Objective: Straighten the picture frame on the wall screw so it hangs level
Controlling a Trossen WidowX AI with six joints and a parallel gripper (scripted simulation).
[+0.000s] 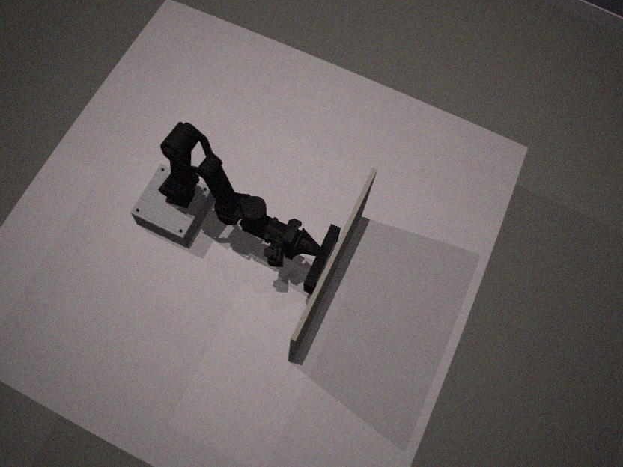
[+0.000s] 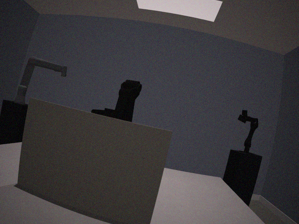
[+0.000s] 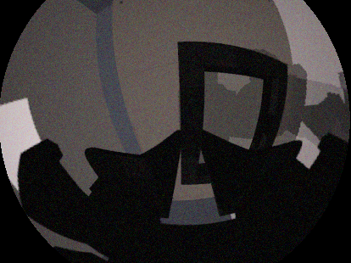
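My gripper tip is 50 mm above the picture frame and 10 mm short of it. From my gripper tip the other things lie so: beige wall panel: 70 mm below, 20 mm ahead, 10 mm to the right.
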